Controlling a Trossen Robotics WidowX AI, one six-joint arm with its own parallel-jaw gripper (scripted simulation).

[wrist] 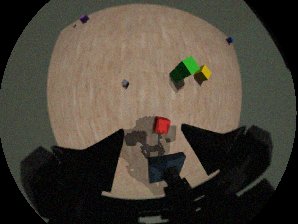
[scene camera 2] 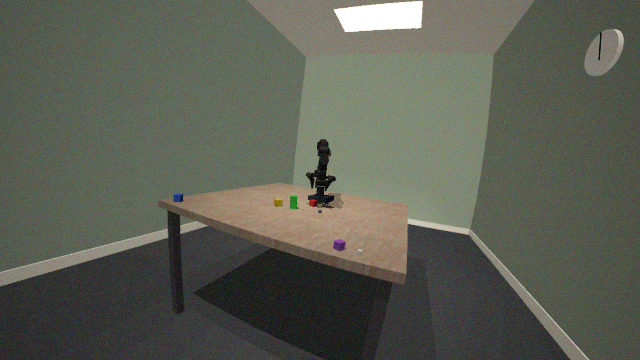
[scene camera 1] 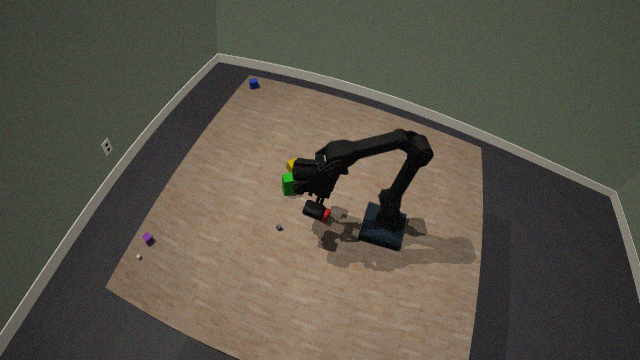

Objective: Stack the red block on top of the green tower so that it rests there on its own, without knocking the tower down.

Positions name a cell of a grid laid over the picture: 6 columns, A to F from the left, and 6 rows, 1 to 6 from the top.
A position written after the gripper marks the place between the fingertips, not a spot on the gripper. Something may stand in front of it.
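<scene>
Gripper (scene camera 1: C4) open, holding nothing. Gripper in the wrist view (wrist: D4) as well.
</scene>
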